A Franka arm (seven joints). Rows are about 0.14 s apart.
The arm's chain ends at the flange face. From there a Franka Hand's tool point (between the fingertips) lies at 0.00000 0.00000 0.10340 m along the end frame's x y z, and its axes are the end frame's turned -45 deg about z.
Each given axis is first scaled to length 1.
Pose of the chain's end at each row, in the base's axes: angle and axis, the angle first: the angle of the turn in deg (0 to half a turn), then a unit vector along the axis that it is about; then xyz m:
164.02 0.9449 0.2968 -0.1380 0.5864 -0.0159 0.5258
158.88 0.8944 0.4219 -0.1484 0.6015 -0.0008 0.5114
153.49 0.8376 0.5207 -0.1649 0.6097 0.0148 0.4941
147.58 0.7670 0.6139 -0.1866 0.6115 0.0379 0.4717
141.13 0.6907 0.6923 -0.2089 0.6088 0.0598 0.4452
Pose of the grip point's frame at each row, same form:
171.27 0.7542 0.6315 -0.1800 0.5684 -0.0511 0.4303
166.97 0.6579 0.7243 -0.2062 0.5907 -0.0466 0.4193
162.70 0.5657 0.7893 -0.2388 0.6067 -0.0407 0.4069
158.17 0.4632 0.8417 -0.2774 0.6182 -0.0265 0.3911
153.17 0.3618 0.8763 -0.3180 0.6272 -0.0116 0.3727

